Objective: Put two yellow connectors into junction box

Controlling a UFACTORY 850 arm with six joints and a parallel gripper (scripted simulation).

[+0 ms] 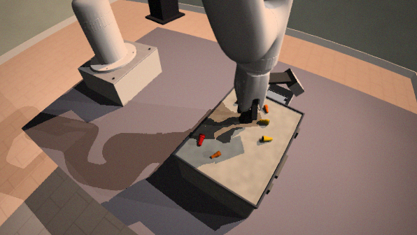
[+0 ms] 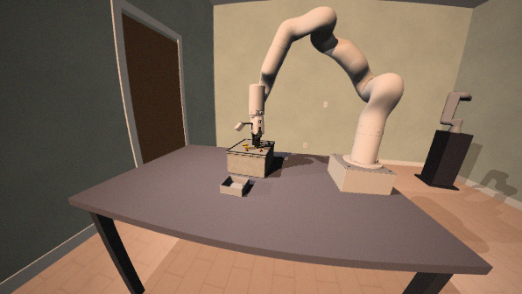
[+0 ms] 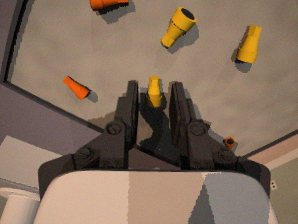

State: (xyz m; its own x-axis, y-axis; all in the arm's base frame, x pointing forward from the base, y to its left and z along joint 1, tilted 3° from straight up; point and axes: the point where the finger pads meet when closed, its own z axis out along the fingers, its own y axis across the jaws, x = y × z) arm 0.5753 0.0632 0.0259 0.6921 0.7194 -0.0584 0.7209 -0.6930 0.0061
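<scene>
My hand is 7 cm above the tool case, 3 cm to the left of it and 3 cm short of it. Also, from my hand: red connector: 12 cm to the right, 4 cm behind, 3 cm below.
</scene>
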